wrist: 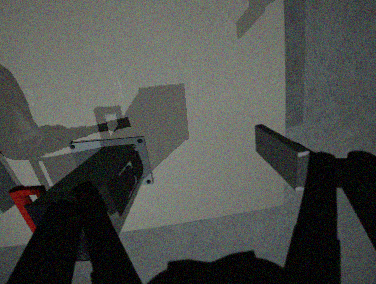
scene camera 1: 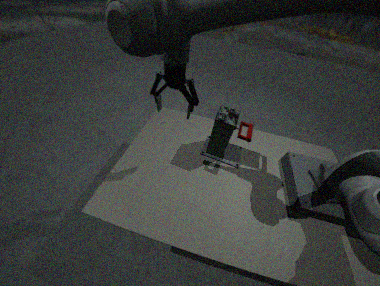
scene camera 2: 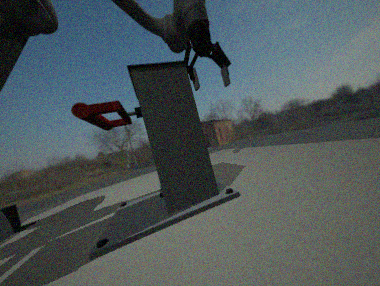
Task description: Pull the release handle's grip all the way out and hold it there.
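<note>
The release handle's red grip (scene camera 1: 250, 132) (scene camera 2: 87, 112) (wrist: 23, 207) is a hollow loop beside a tall dark post (scene camera 1: 220, 140) (scene camera 2: 172, 135) (wrist: 75, 175). A short thin rod (scene camera 2: 133, 114) joins the grip to the post's side. The post stands on a bolted base plate (scene camera 2: 132, 225) (wrist: 146, 157). My gripper (scene camera 1: 174, 111) (scene camera 2: 211, 84) (wrist: 196, 149) is open and empty, fingers pointing down, on the side of the post away from the grip. In the wrist view the left finger overlaps the post and its pad is hard to make out.
The post stands on a pale table top (scene camera 1: 150, 200) (scene camera 2: 300, 215) (wrist: 225, 65). A grey block (scene camera 1: 305, 175) stands to the right of the post in scene camera 1, next to a curved pale part of the arm (scene camera 1: 367, 192). Dark shadows cross the table.
</note>
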